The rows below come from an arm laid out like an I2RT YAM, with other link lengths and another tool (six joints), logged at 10 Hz.
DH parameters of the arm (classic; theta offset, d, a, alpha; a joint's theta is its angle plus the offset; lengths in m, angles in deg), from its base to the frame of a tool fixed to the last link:
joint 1: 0 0.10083 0.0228 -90
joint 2: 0 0 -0.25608 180
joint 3: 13.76 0 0.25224 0
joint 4: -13.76 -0.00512 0.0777 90
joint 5: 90 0.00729 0 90
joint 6: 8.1 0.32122 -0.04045 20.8
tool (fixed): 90 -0.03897 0 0
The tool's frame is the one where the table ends.
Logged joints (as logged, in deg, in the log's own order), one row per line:
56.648, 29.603, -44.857, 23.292, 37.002, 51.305
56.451, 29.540, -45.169, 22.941, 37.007, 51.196
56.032, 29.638, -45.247, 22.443, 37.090, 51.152
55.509, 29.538, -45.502, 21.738, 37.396, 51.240
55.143, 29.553, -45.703, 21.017, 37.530, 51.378
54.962, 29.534, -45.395, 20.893, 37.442, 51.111
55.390, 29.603, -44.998, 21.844, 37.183, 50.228
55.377, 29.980, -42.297, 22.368, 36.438, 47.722
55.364, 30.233, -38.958, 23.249, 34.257, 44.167
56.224, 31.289, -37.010, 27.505, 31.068, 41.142
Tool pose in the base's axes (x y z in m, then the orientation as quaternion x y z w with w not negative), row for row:
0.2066, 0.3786, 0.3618, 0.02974, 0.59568, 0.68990, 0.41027
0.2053, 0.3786, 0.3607, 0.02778, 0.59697, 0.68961, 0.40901
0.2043, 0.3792, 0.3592, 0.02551, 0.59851, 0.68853, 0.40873
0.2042, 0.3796, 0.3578, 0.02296, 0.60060, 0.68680, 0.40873
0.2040, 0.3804, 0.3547, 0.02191, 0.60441, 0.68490, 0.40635
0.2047, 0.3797, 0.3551, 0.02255, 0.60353, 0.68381, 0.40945
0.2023, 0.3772, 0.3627, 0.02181, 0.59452, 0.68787, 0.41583
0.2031, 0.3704, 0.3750, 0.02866, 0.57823, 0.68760, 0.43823
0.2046, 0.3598, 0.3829, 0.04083, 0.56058, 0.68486, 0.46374
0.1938, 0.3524, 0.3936, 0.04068, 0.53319, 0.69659, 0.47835
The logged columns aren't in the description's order. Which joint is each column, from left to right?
Columns, left to right: joint 6, joint 1, joint 5, joint 4, joint 3, joint 2.
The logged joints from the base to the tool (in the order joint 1, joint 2, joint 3, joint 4, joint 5, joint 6), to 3 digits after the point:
29.603, 51.305, 37.002, 23.292, -44.857, 56.648
29.540, 51.196, 37.007, 22.941, -45.169, 56.451
29.638, 51.152, 37.090, 22.443, -45.247, 56.032
29.538, 51.240, 37.396, 21.738, -45.502, 55.509
29.553, 51.378, 37.530, 21.017, -45.703, 55.143
29.534, 51.111, 37.442, 20.893, -45.395, 54.962
29.603, 50.228, 37.183, 21.844, -44.998, 55.390
29.980, 47.722, 36.438, 22.368, -42.297, 55.377
30.233, 44.167, 34.257, 23.249, -38.958, 55.364
31.289, 41.142, 31.068, 27.505, -37.010, 56.224

